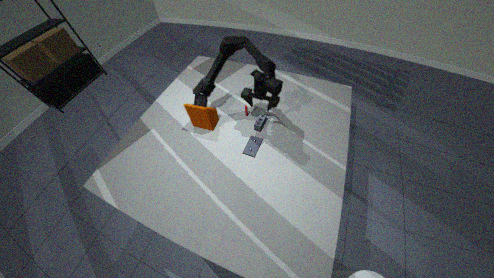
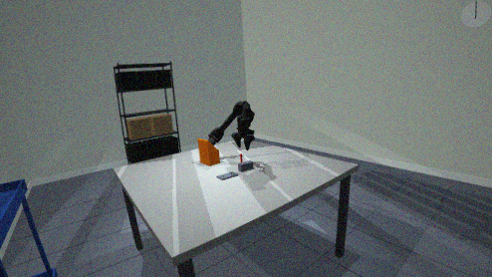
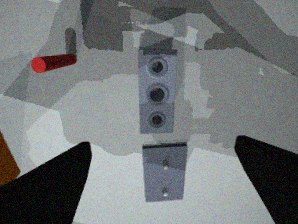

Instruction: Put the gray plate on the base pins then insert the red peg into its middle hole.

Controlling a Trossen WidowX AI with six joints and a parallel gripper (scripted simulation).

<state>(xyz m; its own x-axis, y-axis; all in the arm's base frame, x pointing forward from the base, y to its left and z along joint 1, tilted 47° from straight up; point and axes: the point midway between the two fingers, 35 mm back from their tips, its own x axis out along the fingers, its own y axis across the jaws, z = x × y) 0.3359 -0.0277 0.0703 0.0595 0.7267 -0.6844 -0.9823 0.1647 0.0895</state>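
The gray plate lies 110 mm below my gripper tip and 10 mm to the left of it. From my gripper tip the other things lie so: base 150 mm to the right, 140 mm below, 10 mm behind; red peg 100 mm below, 90 mm behind, 60 mm to the left.
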